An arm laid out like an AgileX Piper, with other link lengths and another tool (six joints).
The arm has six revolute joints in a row. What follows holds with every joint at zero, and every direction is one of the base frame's.
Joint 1 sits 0.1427 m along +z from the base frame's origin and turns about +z.
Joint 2 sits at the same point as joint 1 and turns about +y.
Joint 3 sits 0.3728 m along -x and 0.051 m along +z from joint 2 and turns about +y.
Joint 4 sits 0.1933 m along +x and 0.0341 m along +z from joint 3 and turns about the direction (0.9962, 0, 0.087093).
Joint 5 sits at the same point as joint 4 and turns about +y.
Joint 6 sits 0.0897 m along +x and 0.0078 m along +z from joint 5 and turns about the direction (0.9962, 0, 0.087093).
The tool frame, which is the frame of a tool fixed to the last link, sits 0.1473 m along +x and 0.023 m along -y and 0.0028 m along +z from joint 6; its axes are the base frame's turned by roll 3.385, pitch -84.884 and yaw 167.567 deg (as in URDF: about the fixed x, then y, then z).
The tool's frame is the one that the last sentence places.
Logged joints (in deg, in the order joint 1, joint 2, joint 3, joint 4, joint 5, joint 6), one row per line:
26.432, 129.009, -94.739, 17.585, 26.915, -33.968
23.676, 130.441, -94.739, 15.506, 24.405, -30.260
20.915, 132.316, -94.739, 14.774, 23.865, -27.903
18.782, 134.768, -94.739, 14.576, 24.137, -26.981
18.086, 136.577, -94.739, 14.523, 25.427, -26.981
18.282, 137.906, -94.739, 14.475, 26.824, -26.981
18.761, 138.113, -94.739, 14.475, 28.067, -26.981
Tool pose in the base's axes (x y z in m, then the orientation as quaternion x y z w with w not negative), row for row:
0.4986, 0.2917, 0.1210, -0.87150, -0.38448, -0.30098, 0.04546
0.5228, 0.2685, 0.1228, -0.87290, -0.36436, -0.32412, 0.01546
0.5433, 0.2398, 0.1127, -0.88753, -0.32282, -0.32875, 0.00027
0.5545, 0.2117, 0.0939, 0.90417, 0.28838, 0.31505, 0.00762
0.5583, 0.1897, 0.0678, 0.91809, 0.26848, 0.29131, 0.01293
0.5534, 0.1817, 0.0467, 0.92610, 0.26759, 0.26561, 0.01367
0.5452, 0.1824, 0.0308, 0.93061, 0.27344, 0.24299, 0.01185
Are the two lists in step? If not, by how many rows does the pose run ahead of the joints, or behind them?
The pose runs 1 row behind the joints: the pose in row i belongs to the joints in row i - 1.
